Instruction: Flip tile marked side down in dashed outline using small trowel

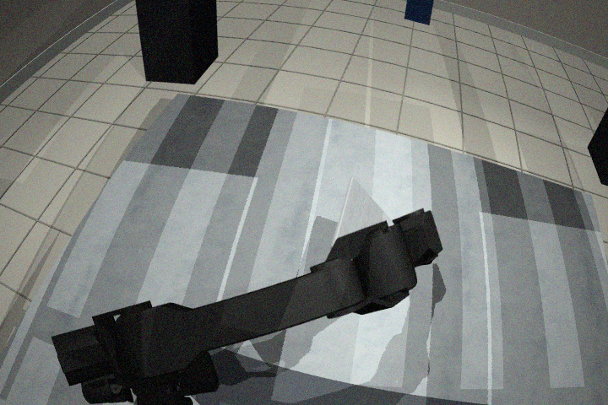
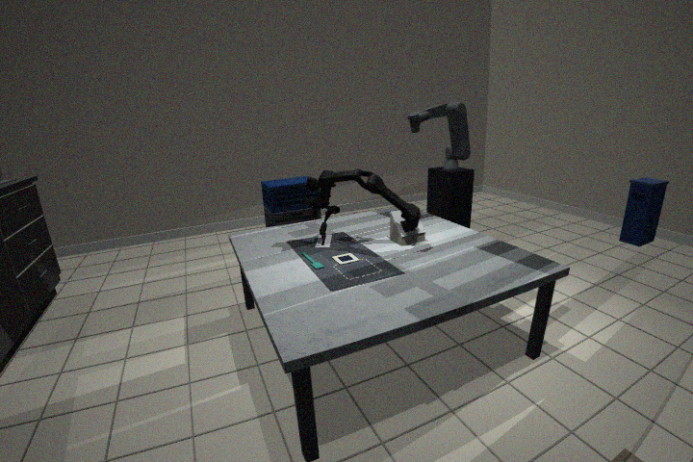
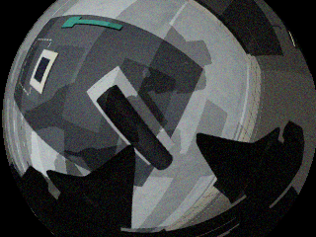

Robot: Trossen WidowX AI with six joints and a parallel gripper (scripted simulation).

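My gripper tip is now 25 cm to the right of the dark mat, 13 cm above it and 2 cm short of it. From my gripper tip the other things lie so: small teal trowel: 26 cm to the left, 16 cm ahead, 11 cm below; then tan tile: 31 cm to the left, 11 cm below, 1 cm ahead.
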